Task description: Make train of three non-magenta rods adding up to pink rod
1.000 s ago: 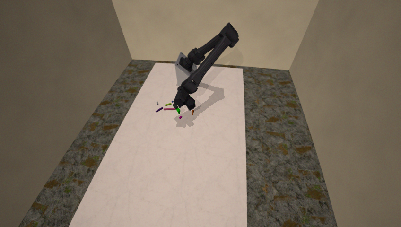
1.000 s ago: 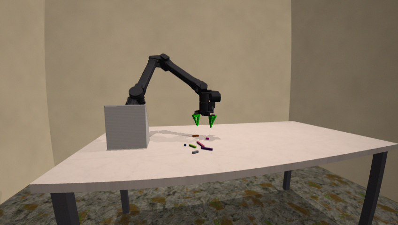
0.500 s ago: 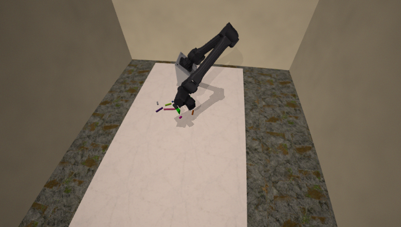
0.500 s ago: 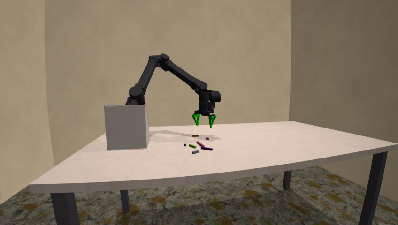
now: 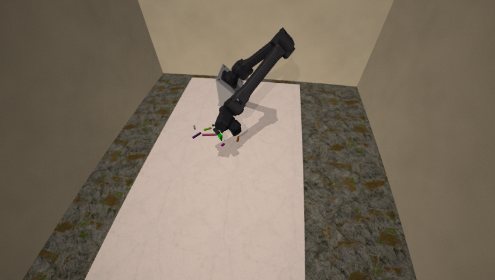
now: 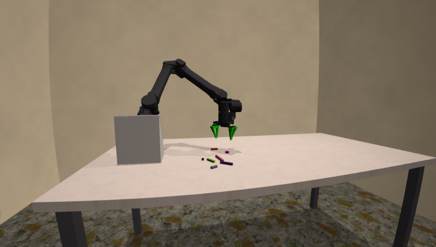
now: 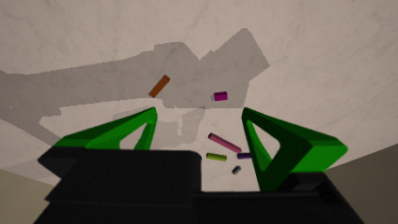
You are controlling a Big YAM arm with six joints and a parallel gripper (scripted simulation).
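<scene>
The blue rod lies 140 mm behind my hand, 130 mm to the right of it and 70 mm below it. Round my hand: magenta rod 70 mm below, 40 mm to the right, 10 mm ahead; orange rod 70 mm below, 50 mm to the left, 40 mm behind; pink rod 130 mm to the right, 70 mm below, 60 mm behind.
</scene>
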